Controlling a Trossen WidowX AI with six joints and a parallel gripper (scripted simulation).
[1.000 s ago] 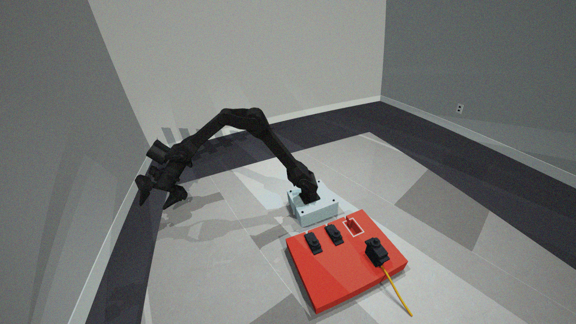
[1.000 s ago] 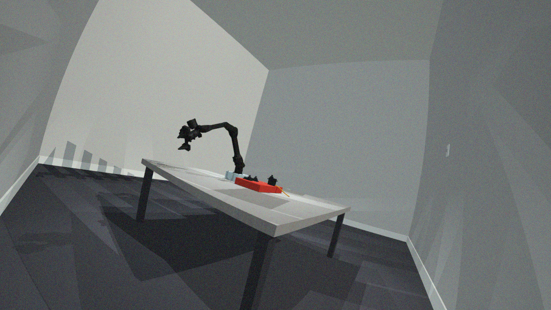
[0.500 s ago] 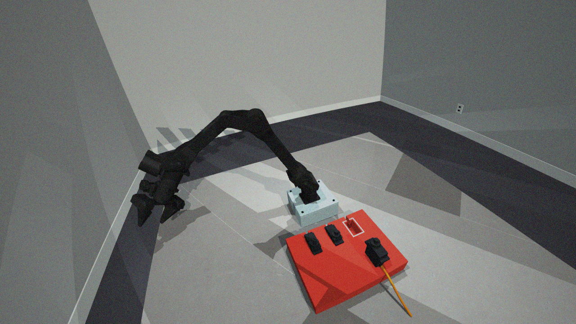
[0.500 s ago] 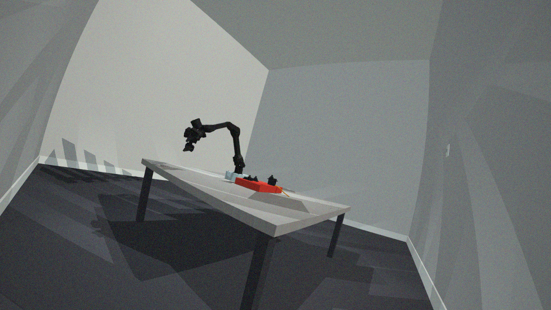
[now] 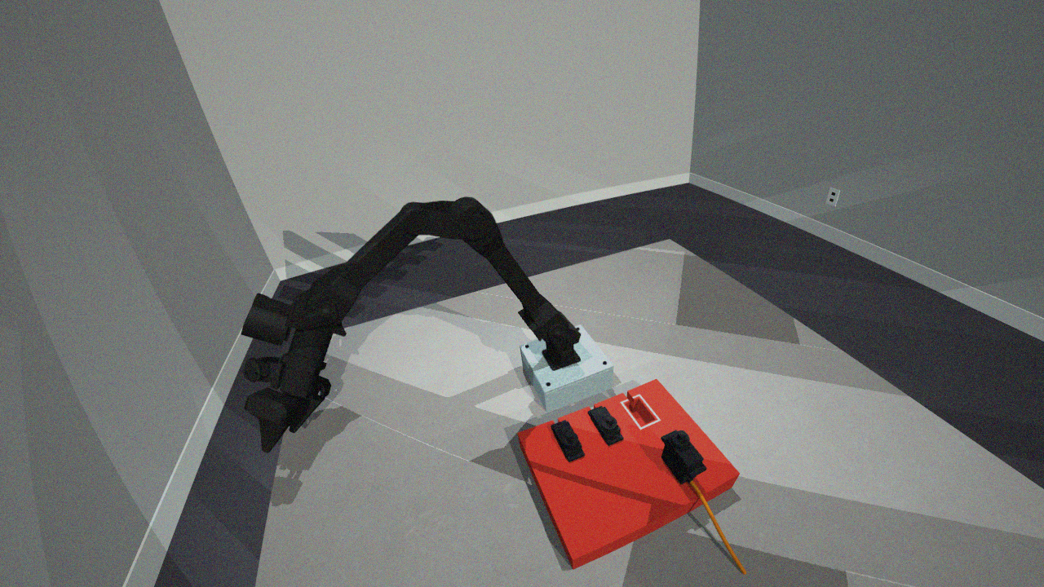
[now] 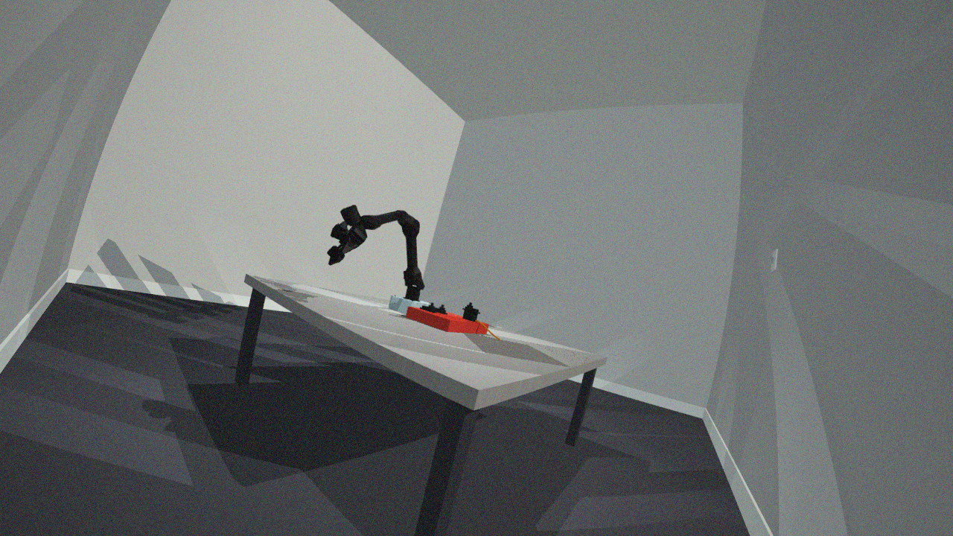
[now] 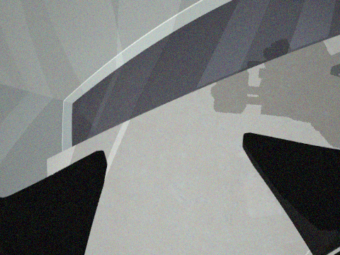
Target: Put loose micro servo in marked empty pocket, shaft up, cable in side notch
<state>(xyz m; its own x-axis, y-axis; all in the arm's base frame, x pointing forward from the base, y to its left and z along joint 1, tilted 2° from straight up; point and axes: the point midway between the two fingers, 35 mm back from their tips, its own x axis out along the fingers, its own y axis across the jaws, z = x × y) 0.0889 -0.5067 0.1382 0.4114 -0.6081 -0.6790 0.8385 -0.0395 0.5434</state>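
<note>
Now: gripper tip 190 mm short of the red deck, 540 mm to the right of it and 140 mm above it.
</note>
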